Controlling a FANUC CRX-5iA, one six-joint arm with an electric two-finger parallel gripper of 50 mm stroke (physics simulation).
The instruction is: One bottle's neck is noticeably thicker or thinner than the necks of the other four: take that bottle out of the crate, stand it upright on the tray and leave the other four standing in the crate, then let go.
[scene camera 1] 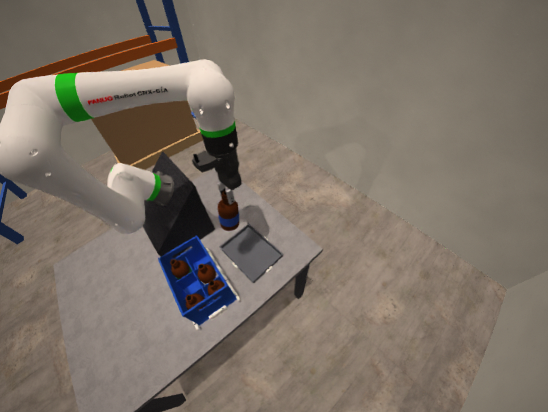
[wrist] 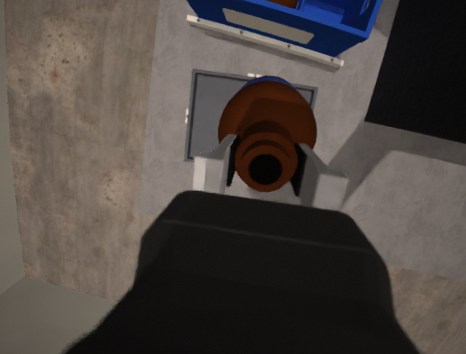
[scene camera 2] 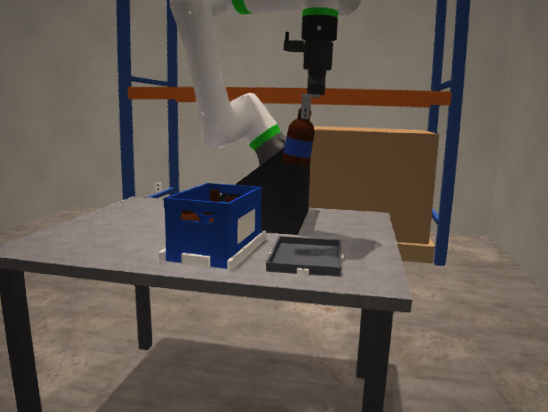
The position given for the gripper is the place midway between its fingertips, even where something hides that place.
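The gripper (scene camera 2: 305, 118) is visible here, and the same gripper (scene camera 1: 228, 199) can be seen in scene camera 1. The wrist view shows the gripper (wrist: 264, 155) too.
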